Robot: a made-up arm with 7 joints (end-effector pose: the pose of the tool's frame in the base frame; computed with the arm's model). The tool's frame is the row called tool.
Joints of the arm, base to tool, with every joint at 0 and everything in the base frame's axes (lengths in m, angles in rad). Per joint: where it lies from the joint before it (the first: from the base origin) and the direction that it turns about. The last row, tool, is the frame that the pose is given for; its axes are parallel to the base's.
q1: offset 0 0.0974 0 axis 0 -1 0
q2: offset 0 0.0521 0 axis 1 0 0
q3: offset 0 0 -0.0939 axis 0 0 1
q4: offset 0 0 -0.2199 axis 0 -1 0
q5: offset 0 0 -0.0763 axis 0 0 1
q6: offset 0 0 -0.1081 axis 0 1 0
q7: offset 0 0 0 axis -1 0 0
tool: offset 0 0 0
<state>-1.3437 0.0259 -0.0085 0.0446 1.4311 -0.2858 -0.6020</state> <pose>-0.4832 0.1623 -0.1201 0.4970 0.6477 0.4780 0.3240</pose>
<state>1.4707 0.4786 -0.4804 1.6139 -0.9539 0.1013 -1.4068</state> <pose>0.3255 0.2148 0.1315 0.4115 -0.4821 0.7103 -0.3062</pose>
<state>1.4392 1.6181 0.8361 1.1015 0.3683 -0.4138 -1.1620</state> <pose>-0.1250 0.5405 0.1278 0.5616 -0.2690 0.4745 -0.6222</pose>
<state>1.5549 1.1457 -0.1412 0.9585 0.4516 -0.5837 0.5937</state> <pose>0.1948 0.5232 0.1463 0.1097 0.3617 -0.9009 -0.2134</pose>
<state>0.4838 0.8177 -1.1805 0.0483 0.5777 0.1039 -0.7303</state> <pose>0.1642 0.5072 -0.3052 0.6759 0.7161 -0.1182 -0.1277</pose>
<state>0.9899 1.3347 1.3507 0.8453 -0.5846 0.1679 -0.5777</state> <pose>-0.0076 0.6050 0.0410 0.0806 0.6422 -0.3679 0.6676</pose>
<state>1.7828 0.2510 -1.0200 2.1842 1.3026 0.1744 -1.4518</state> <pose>0.2112 0.0766 0.1262 0.3836 -0.2421 -0.8908 -0.0272</pose>
